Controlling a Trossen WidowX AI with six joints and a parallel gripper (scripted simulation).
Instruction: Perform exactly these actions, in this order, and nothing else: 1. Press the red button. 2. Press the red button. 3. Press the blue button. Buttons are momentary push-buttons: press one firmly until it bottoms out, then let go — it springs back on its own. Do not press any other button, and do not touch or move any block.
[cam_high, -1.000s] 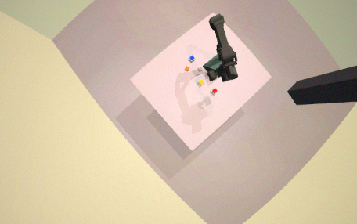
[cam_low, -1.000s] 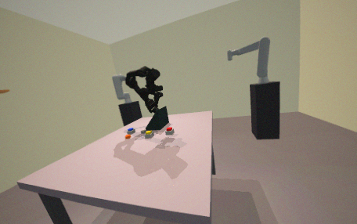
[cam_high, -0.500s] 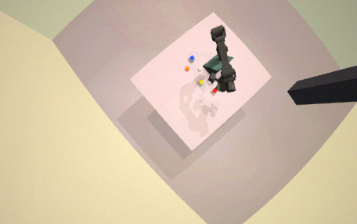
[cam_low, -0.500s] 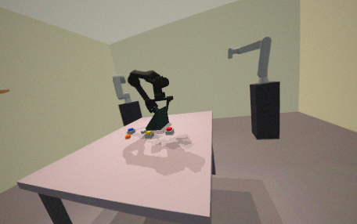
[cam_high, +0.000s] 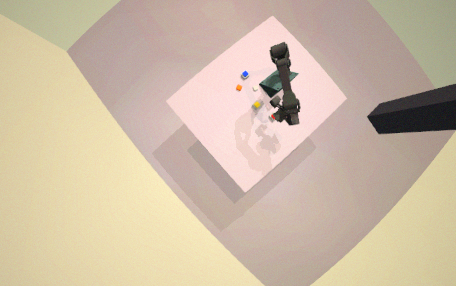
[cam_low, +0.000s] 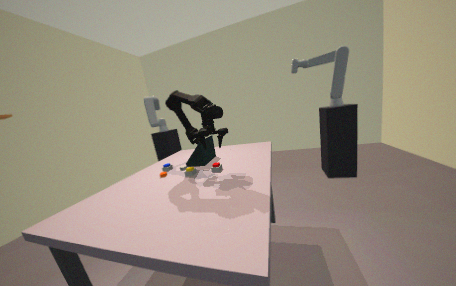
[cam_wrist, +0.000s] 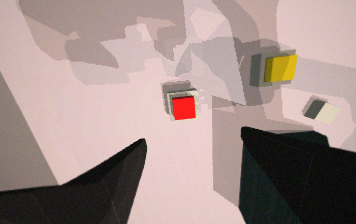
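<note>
My gripper tip is 90 mm above the red button. Also, from my gripper tip: orange block: 320 mm to the right, 110 mm below, 60 mm ahead; blue button: 370 mm to the right, 90 mm below, 40 mm behind; yellow button: 140 mm to the right, 90 mm below, 50 mm ahead.
</note>
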